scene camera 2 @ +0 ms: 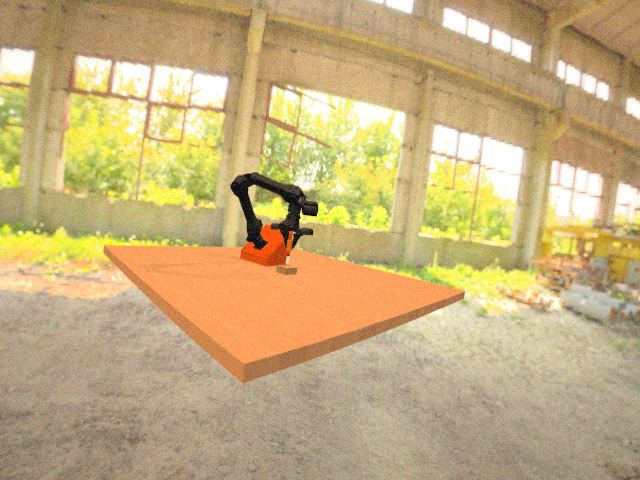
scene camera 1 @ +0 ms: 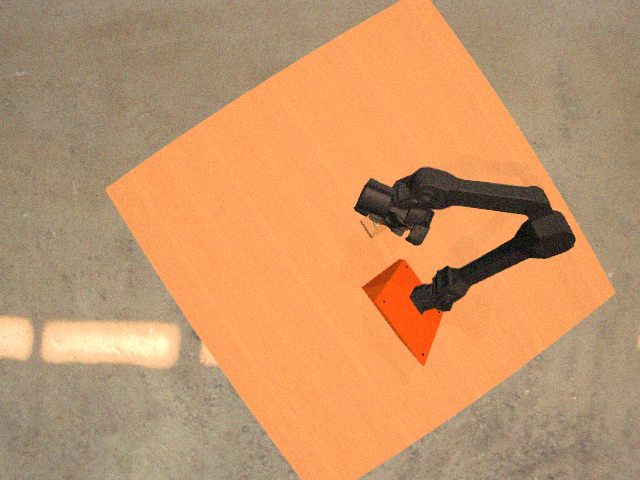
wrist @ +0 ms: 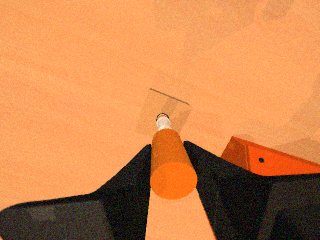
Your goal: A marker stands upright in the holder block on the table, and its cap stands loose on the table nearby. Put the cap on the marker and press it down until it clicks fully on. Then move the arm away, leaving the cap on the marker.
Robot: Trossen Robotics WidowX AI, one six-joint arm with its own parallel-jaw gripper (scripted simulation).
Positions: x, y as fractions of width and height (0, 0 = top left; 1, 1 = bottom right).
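So the gripper (scene camera 1: 0.60, 0.46) is there, and you'd see it in the wrist view (wrist: 0.52, 0.61) too. It's carrying an orange cap (wrist: 0.54, 0.74).
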